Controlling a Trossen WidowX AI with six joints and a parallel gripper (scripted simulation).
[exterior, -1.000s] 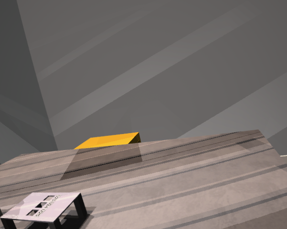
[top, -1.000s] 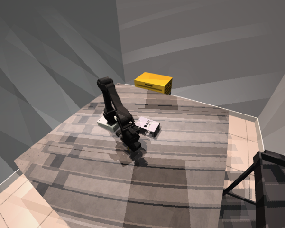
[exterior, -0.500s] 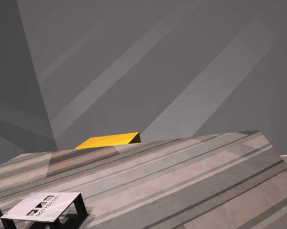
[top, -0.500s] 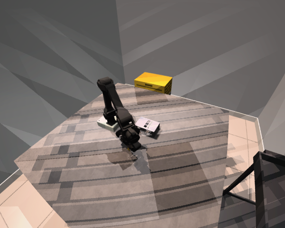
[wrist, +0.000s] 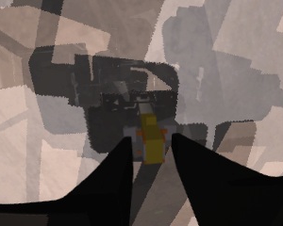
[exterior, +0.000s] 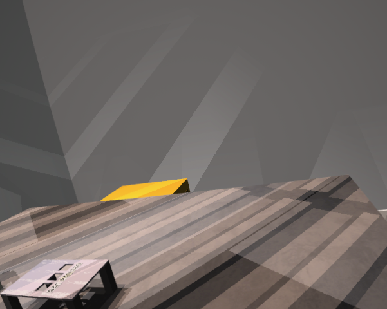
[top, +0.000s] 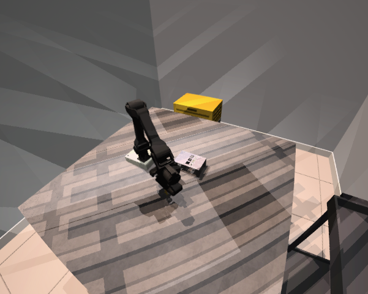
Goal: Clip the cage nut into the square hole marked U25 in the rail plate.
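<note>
My gripper tip is 10 mm above the cage nut.
</note>
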